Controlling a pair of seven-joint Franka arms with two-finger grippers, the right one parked.
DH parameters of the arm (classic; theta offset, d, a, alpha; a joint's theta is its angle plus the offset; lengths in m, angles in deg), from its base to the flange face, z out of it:
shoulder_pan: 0 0.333 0 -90
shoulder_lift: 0 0 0 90
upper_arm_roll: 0 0.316 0.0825 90
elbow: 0 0 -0.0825 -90
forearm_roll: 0 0.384 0 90
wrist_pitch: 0 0 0.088 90
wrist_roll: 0 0.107 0 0
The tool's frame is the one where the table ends.
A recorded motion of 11 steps. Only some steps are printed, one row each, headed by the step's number.
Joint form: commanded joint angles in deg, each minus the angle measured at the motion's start. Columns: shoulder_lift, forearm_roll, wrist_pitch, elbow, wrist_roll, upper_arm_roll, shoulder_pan.
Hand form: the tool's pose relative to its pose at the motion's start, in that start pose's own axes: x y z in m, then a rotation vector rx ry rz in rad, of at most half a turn. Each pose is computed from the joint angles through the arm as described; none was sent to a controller.
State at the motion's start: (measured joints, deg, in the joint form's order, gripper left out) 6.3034 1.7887 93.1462 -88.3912 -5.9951 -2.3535 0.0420
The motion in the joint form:
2: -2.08 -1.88 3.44 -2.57 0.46 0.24 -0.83
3: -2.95 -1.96 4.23 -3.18 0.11 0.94 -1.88
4: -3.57 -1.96 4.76 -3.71 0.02 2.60 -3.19
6: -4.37 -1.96 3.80 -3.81 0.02 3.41 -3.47
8: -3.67 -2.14 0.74 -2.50 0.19 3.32 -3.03
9: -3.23 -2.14 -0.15 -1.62 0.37 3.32 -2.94
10: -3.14 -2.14 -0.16 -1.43 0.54 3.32 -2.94
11: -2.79 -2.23 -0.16 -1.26 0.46 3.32 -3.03
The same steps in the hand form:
2: -0.0063 0.0091 -0.0053 -0.0359 0.0482 0.0158
3: -0.0099 0.0127 -0.0103 -0.0382 0.0663 0.0155
4: -0.0119 0.0092 -0.0128 -0.0377 0.0771 0.0077
6: -0.0169 0.0033 -0.0182 -0.0367 0.0726 -0.0014
8: -0.0178 0.0001 -0.0172 -0.0353 0.0297 -0.0041
9: -0.0167 -0.0007 -0.0187 -0.0344 0.0220 -0.0023
10: -0.0162 -0.0007 -0.0194 -0.0344 0.0236 0.0006
11: -0.0145 0.0007 -0.0174 -0.0356 0.0203 0.0008

